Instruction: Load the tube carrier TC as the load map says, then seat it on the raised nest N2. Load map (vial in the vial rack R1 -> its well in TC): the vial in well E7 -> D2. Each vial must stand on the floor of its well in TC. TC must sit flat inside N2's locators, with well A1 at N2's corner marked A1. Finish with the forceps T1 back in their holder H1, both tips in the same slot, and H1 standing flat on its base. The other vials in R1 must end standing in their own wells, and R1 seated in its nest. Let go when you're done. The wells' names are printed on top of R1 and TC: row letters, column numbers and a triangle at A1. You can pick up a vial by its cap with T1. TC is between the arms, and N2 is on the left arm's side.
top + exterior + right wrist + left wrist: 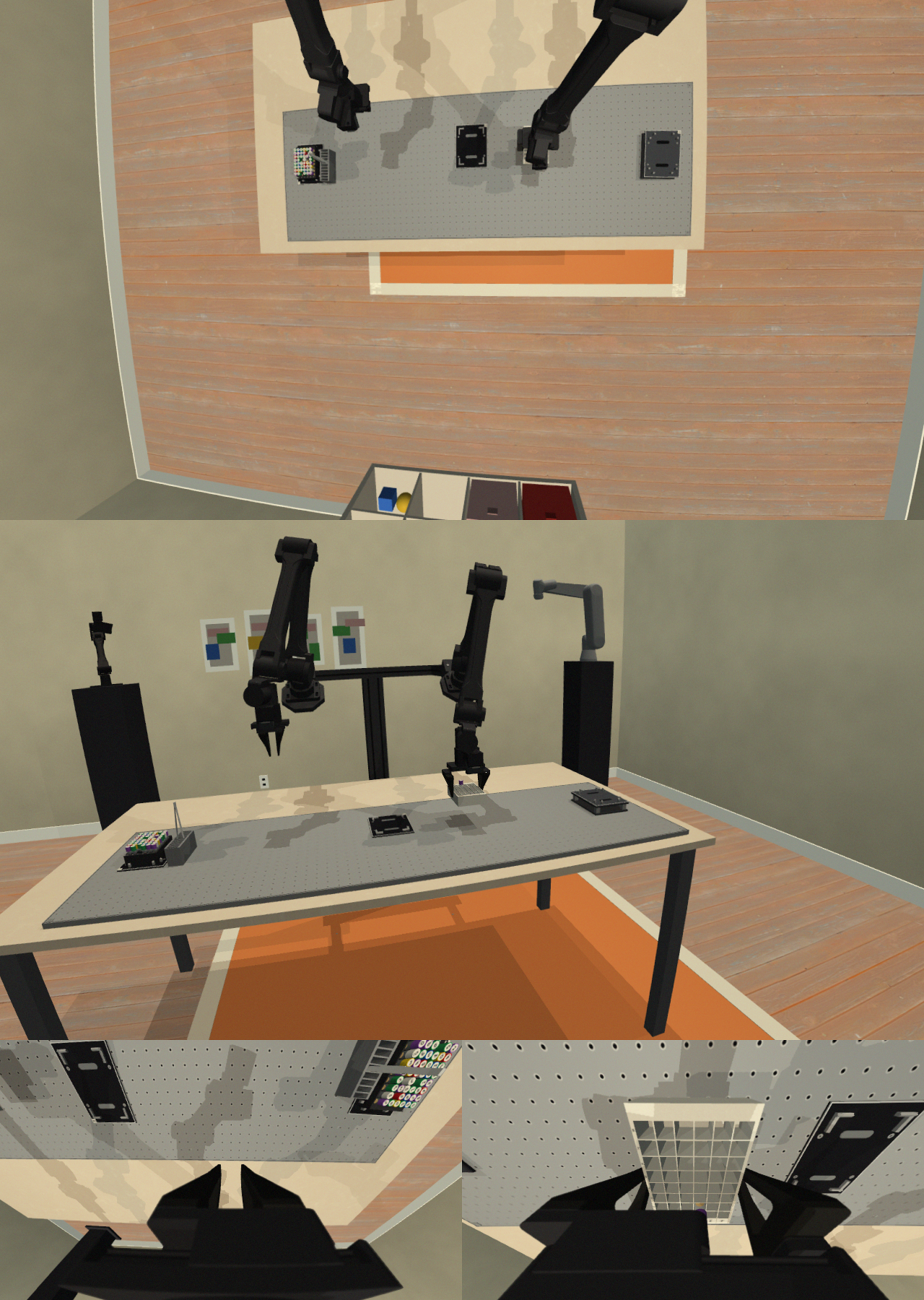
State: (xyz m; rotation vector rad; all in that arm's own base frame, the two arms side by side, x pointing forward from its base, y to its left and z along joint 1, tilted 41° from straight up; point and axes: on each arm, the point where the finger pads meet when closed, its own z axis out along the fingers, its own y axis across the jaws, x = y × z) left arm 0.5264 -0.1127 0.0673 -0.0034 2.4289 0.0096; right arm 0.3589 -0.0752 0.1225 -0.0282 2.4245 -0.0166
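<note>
Right now my left hand is 450 mm to the right of the black raised nest N2, 60 mm above it and 20 mm short of it. The rest, counted from my left hand: grey holder H1: 810 mm to the right, 70 mm below, 30 mm ahead; white tube carrier TC: right at my left hand.
</note>
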